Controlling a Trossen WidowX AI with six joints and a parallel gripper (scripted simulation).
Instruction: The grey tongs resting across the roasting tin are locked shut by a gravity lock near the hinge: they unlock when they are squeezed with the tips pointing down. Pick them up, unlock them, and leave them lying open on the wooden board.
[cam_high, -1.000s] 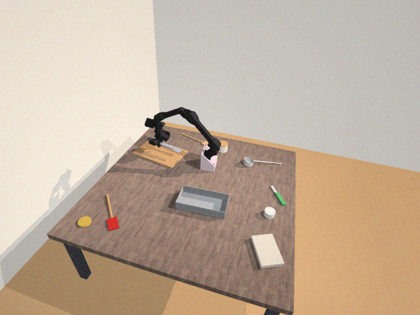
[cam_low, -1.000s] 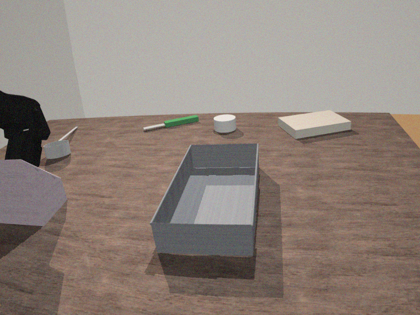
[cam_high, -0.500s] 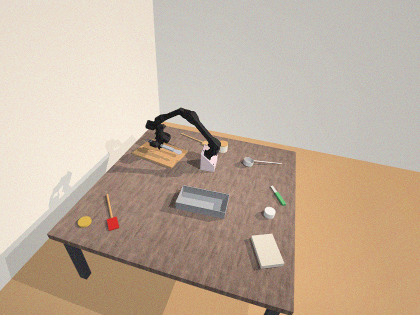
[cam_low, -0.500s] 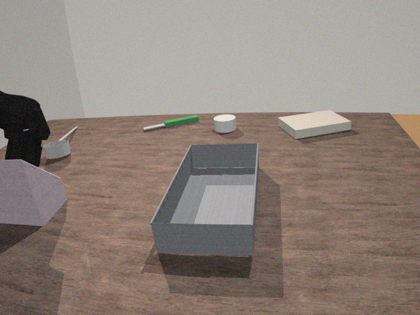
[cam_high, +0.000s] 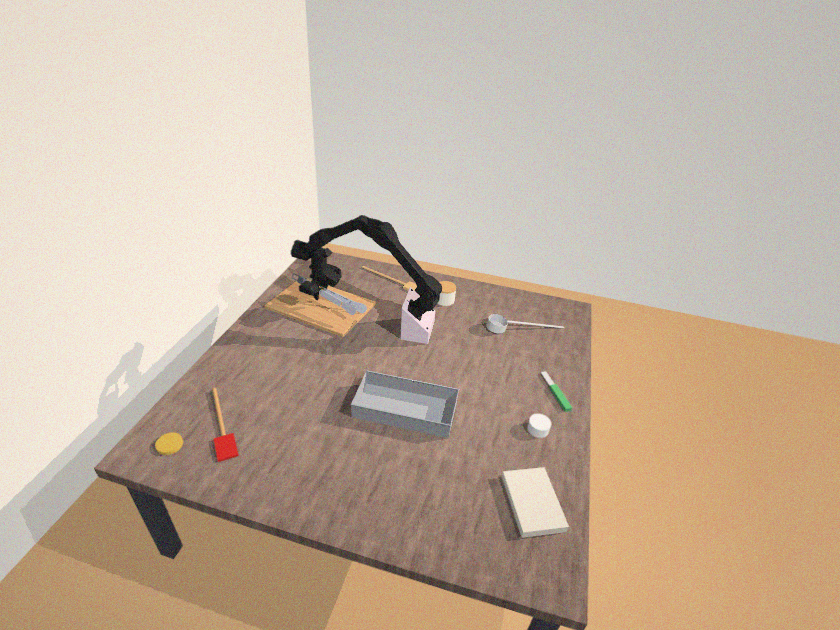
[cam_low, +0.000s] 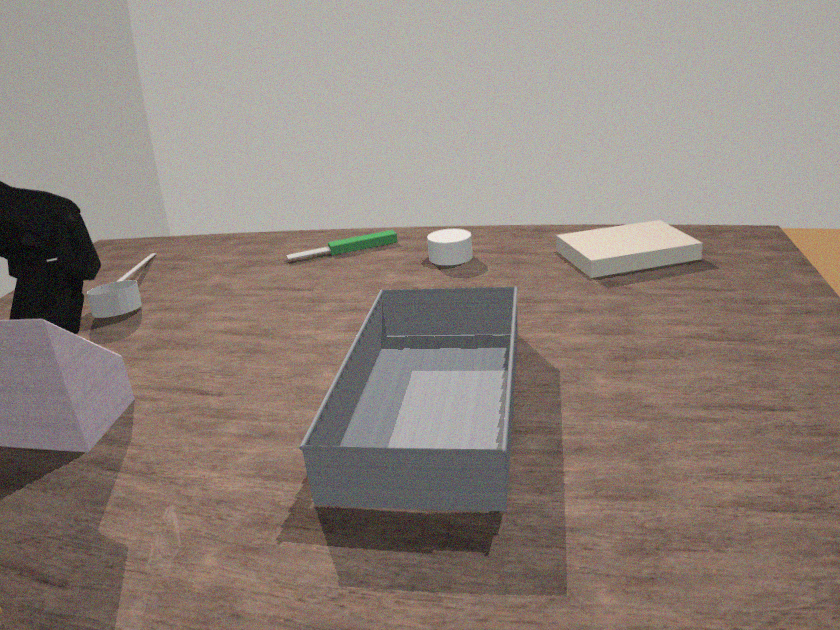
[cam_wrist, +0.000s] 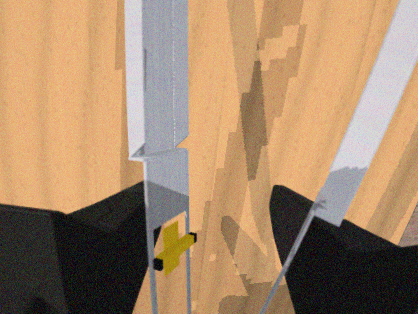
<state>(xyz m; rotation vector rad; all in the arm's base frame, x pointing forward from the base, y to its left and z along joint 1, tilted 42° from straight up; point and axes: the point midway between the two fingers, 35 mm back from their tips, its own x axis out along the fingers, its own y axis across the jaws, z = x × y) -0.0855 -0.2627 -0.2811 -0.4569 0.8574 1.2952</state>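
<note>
Now: the wooden board 40 mm below my gripper tip. The rest, counted from my gripper tip: tan pot (160 mm behind, 470 mm to the left, 10 mm below); then grey roasting tin (460 mm ahead, 420 mm to the left, 20 mm below); then red spatula (660 mm ahead, 90 mm to the right, 40 mm below).
</note>
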